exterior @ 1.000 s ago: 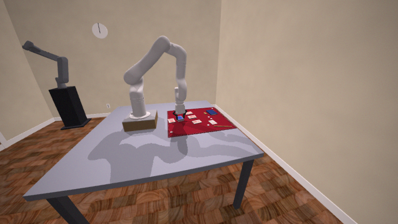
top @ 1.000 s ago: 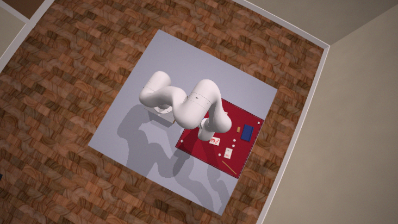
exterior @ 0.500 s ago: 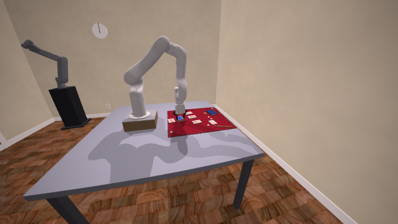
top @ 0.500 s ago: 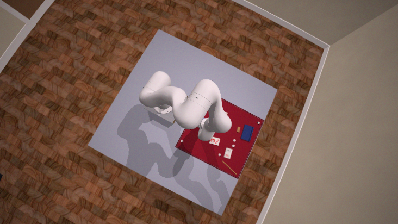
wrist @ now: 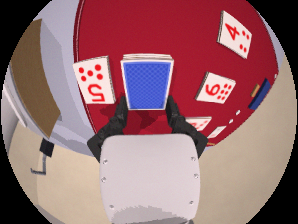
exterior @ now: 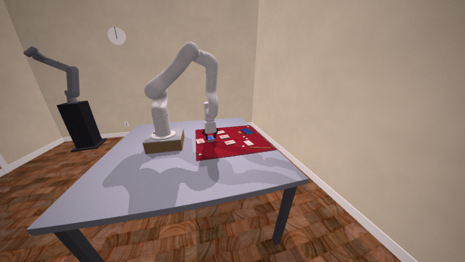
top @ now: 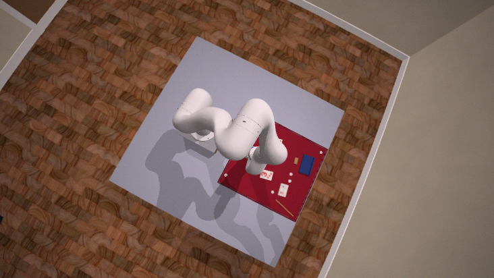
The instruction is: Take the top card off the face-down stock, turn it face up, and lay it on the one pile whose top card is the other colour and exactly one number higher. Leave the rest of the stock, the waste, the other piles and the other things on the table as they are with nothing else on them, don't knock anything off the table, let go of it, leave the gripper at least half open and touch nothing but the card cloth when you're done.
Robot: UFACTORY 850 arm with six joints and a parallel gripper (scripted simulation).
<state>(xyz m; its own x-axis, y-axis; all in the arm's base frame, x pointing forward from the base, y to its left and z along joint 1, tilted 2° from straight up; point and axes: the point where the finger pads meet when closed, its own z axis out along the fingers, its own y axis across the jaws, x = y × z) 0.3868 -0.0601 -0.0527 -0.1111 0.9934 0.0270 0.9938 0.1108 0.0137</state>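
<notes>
The card is 9 cm behind my hand, 3 cm below it and 2 cm to the left of it. Round my hand: pencil (36 cm ahead, 27 cm to the right, 3 cm below); then red card cloth (19 cm ahead, 5 cm below).
</notes>
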